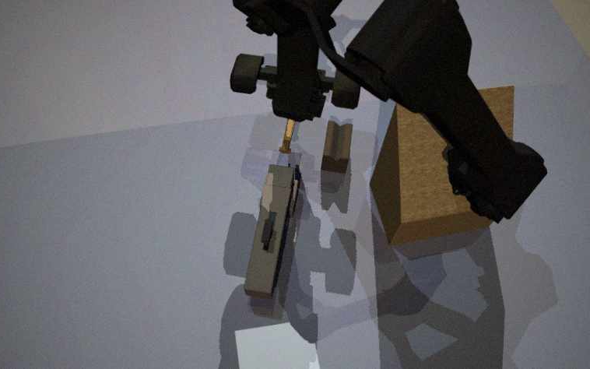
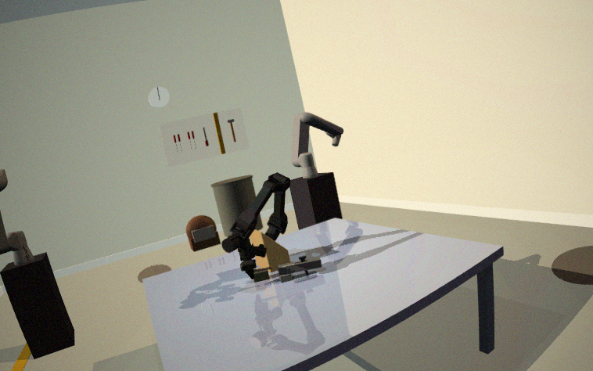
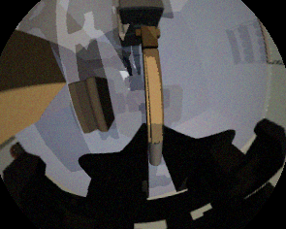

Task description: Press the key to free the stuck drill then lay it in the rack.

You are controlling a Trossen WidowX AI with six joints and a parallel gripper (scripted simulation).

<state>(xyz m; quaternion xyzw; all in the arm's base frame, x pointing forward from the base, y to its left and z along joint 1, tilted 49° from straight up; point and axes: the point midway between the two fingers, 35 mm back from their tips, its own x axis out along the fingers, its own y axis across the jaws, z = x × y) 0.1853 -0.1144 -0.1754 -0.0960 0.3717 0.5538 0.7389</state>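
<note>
Now: the drill 2 cm ahead of my gripper tip, 4 cm to the left of it and 3 cm above it. From my gripper tip the other things lie so: dark key: 10 cm ahead, 20 cm to the left, 1 cm above; then rack: 5 cm behind, 6 cm to the left, 2 cm below.
</note>
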